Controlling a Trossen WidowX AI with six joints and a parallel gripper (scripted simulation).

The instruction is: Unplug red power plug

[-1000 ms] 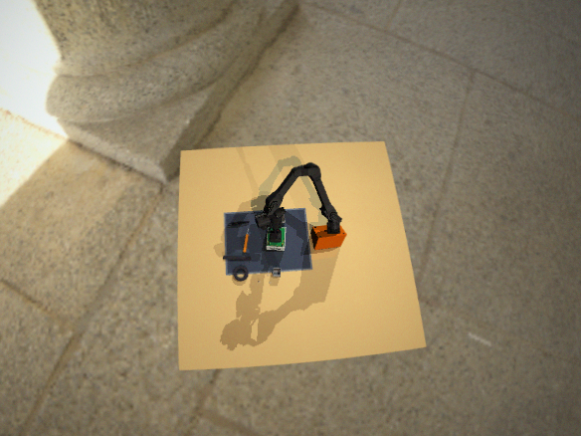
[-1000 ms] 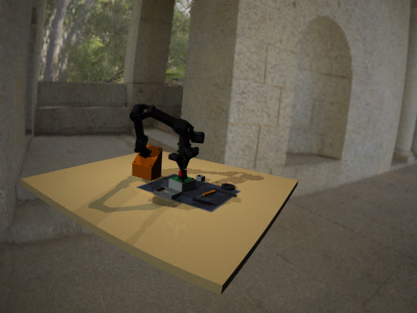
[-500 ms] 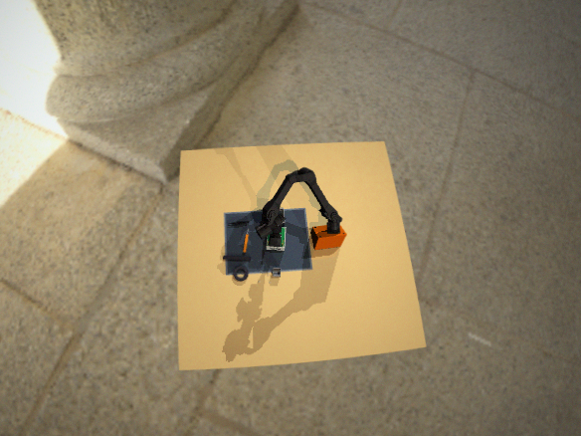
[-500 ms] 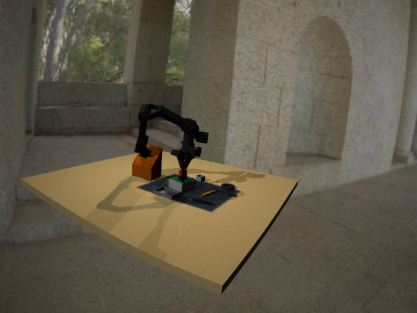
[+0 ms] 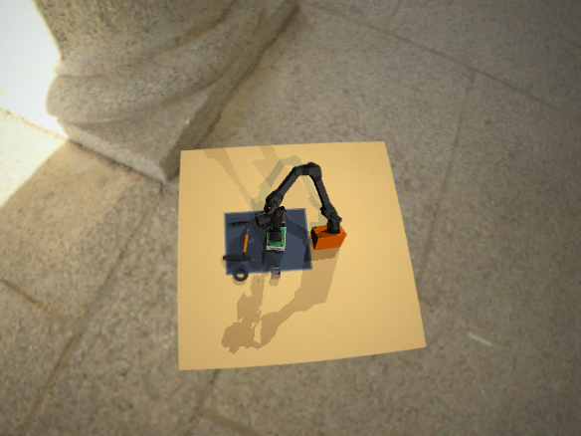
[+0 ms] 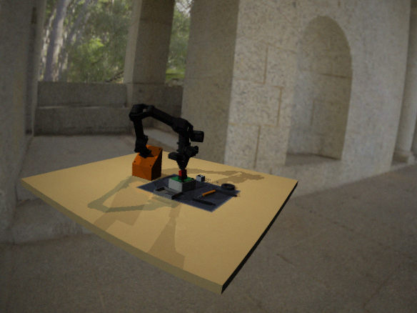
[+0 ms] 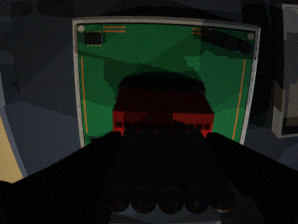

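Now: the blue mat 5 cm ahead of my gripper tip, 1 cm to the left of it and 11 cm below it. Also, from my gripper tip: black bar 21 cm ahead, 11 cm to the left, 11 cm below; then red power plug 2 cm below.
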